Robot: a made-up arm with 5 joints.
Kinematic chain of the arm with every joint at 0, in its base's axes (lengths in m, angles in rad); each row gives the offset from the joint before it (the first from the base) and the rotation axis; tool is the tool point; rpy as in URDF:
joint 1: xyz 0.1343 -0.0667 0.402 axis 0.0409 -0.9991 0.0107
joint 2: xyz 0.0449 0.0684 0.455 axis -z
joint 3: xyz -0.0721 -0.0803 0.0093 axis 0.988 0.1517 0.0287
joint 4: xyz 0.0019 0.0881 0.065 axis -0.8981 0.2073 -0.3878
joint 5: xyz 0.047 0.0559 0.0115 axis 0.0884 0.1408 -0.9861
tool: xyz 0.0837 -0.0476 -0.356 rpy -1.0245 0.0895 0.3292
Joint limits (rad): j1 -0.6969..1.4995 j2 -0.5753..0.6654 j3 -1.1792..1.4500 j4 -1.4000..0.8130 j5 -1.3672..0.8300
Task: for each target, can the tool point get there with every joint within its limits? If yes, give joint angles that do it. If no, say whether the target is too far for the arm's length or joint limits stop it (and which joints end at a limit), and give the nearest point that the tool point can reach.
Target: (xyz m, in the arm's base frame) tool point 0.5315 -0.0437 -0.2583
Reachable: no: joint limits stop it (at a limit: joint 1, joint 2, joint 3, joint 5) | nearest point 0.4340 -0.0326 0.3367 | short by 0.603 m
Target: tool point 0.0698 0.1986 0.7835
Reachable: yes | joints 0.4097 0.2179 1.0500 0.0540 0.1447
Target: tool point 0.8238 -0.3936 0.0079
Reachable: no: joint limits stop it (at a limit: joint 1, joint 2, joint 3, joint 5) | nearest point 0.5750 -0.1698 0.4211 | short by 0.532 m
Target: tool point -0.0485 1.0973 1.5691
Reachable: no: too far | nearest point 0.0354 0.3416 1.1153 | short by 0.885 m
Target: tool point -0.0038 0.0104 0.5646
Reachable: yes | joints 0.6159 0.2287 0.6242 0.5048 0.4560
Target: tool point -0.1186 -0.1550 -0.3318
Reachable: no: joint limits stop it (at a limit: joint 1, joint 2, joint 4, joint 5) | nearest point -0.2273 -0.1762 0.1952 | short by 0.539 m
